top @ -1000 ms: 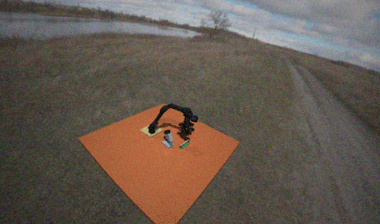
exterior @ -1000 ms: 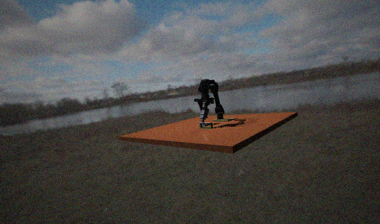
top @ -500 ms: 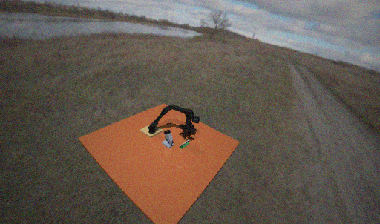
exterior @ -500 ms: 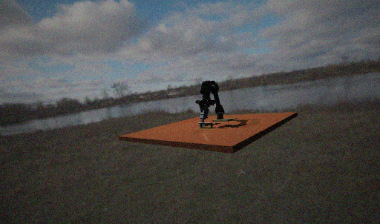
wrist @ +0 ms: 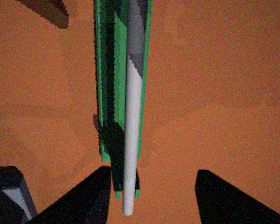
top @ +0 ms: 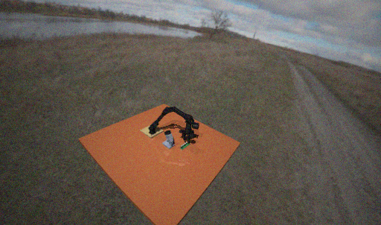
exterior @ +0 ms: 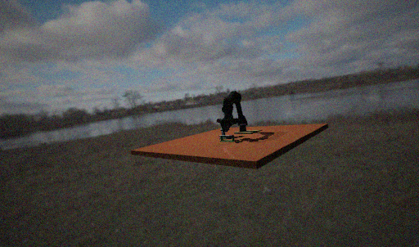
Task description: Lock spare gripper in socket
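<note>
My gripper tip is 50 mm above the green cradle, 10 mm to the right of it and 10 mm past it. Also, from my gripper tip: spare gripper: 150 mm behind, 110 mm to the right, 40 mm above; then mount: 130 mm behind, 110 mm to the right, 30 mm below.
</note>
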